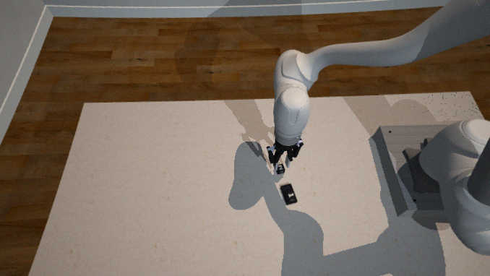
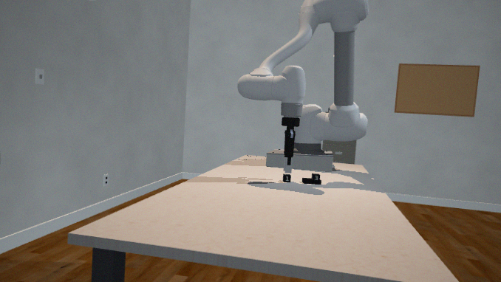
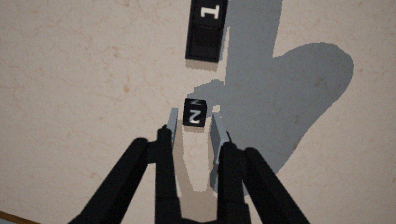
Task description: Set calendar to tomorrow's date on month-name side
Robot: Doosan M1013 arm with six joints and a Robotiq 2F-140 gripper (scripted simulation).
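Right now my hand is 60 mm above the black cube. Round my hand: black tray 100 mm to the left, 60 mm below, 30 mm behind.
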